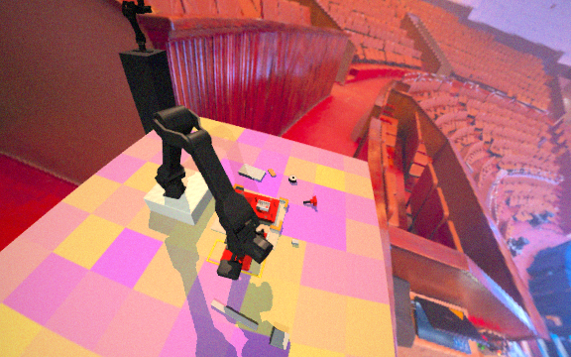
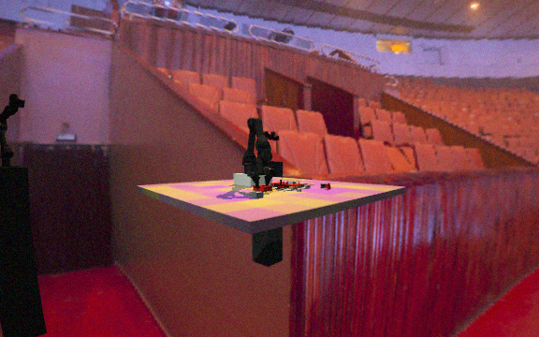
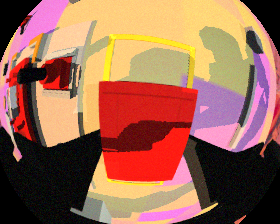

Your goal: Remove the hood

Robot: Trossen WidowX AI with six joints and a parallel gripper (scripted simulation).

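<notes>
My gripper tip is 10 mm below the red hood.
</notes>
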